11 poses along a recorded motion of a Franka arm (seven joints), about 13 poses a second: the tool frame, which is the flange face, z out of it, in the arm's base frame.
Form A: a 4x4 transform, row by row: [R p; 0 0 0 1], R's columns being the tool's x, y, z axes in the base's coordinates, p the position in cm. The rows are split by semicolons.
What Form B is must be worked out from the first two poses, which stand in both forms.
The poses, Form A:
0.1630 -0.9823 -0.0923 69.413; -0.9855 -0.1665 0.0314 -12.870; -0.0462 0.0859 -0.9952 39.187; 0 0 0 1
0.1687 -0.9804 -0.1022 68.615; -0.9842 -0.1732 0.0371 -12.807; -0.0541 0.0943 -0.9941 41.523; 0 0 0 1
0.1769 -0.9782 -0.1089 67.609; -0.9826 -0.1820 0.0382 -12.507; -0.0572 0.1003 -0.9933 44.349; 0 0 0 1
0.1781 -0.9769 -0.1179 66.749; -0.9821 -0.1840 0.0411 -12.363; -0.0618 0.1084 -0.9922 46.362; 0 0 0 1
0.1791 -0.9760 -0.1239 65.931; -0.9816 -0.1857 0.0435 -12.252; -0.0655 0.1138 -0.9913 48.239; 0 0 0 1
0.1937 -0.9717 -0.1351 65.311; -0.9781 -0.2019 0.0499 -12.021; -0.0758 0.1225 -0.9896 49.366; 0 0 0 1
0.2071 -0.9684 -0.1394 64.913; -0.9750 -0.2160 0.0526 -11.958; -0.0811 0.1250 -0.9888 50.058; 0 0 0 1
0.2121 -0.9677 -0.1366 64.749; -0.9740 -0.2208 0.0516 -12.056; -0.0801 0.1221 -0.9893 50.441; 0 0 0 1
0.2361 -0.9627 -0.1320 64.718; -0.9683 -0.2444 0.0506 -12.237; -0.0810 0.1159 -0.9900 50.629; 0 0 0 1
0.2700 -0.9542 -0.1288 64.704; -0.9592 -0.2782 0.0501 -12.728; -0.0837 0.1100 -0.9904 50.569; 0 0 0 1
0.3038 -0.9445 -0.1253 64.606; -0.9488 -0.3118 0.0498 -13.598; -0.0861 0.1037 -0.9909 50.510; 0 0 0 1
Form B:
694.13 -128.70 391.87 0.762 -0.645 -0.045 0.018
686.15 -128.07 415.23 0.764 -0.643 -0.051 0.019
676.09 -125.07 443.49 0.767 -0.639 -0.054 0.020
667.49 -123.63 463.62 0.767 -0.638 -0.059 0.022
659.31 -122.52 482.39 0.767 -0.638 -0.062 0.023
653.11 -120.21 493.66 0.772 -0.631 -0.068 0.023
649.13 -119.58 500.58 0.777 -0.626 -0.071 0.023
647.49 -120.56 504.41 0.778 -0.624 -0.070 0.023
647.18 -122.37 506.29 0.786 -0.614 -0.068 0.021
647.04 -127.28 505.69 0.797 -0.600 -0.067 0.019
646.06 -135.98 505.10 0.807 -0.586 -0.065 0.017

